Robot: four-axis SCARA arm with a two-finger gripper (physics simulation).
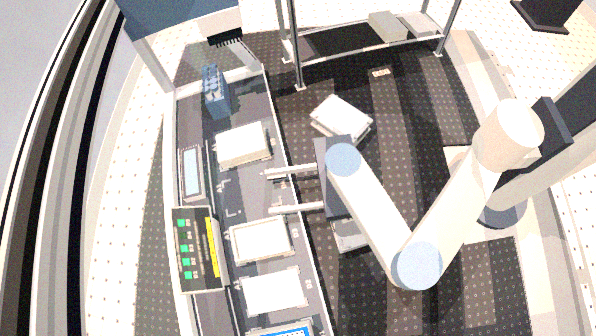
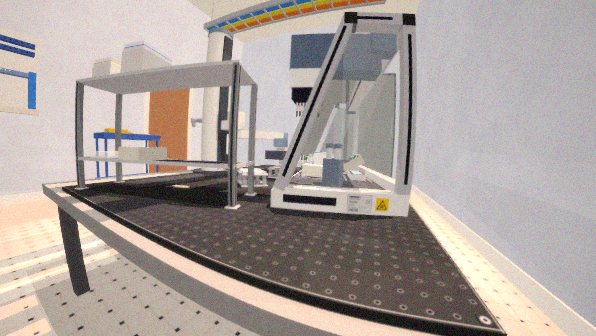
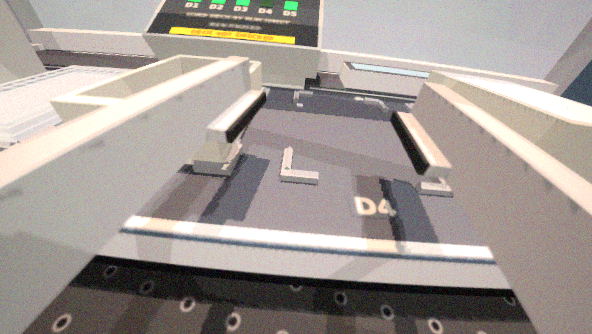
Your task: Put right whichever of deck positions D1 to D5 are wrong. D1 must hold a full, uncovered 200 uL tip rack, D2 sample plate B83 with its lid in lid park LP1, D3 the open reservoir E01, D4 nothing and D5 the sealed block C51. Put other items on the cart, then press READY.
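Seen in the pictures: gripper, between the fingertips: (image 1: pixel 267 192) (image 2: pixel 312 163) (image 3: pixel 330 90); arm's base, origin of its link: (image 2: pixel 213 172).
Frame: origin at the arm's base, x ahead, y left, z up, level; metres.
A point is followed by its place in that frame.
Observation:
My gripper (image 1: pixel 268 192) {x 0.645, y -0.007, z 0.100 m} (image 3: pixel 330 90) {x 0.645, y -0.007, z 0.100 m} stands with its fingers apart and nothing between them, low over position D4, which holds no item. The cream reservoir (image 1: pixel 265 257) {x 0.655, y 0.138, z 0.073 m} (image 3: pixel 80 111) {x 0.602, y 0.110, z 0.085 m} sits at D3, beside one finger. The cream sealed block (image 1: pixel 242 145) {x 0.710, y -0.133, z 0.103 m} (image 3: pixel 530 95) {x 0.713, y -0.143, z 0.103 m} sits at D5, beside the other. A white plate (image 1: pixel 274 292) {x 0.638, y 0.219, z 0.068 m} (image 3: pixel 35 107) {x 0.613, y 0.180, z 0.071 m} sits at D2, with no separate lid seen on it. A blue-topped tip rack (image 1: pixel 287 332) {x 0.602, y 0.299, z 0.152 m} partly shows at D1. The status panel (image 1: pixel 197 250) {x 0.800, y 0.131, z 0.123 m} (image 3: pixel 235 42) {x 0.764, y 0.111, z 0.100 m} shows D4 dark and D1, D2, D3, D5 green; its yellow bar reads DECK NOT CHECKED.
A white flat item (image 1: pixel 341 117) {x 0.455, y -0.218, z 0.071 m} rests on a stand beside the deck. Another pale item (image 1: pixel 352 242) {x 0.460, y 0.112, z 0.063 m} is partly under the gripper body. The cart (image 1: pixel 370 48) {x 0.332, y -0.456, z 0.113 m} (image 2: pixel 165 75) {x 0.377, y -0.569, z 0.359 m} holds pale boxes. A blue tube block (image 1: pixel 215 92) {x 0.782, y -0.269, z 0.162 m} (image 2: pixel 332 172) stands beyond D5.

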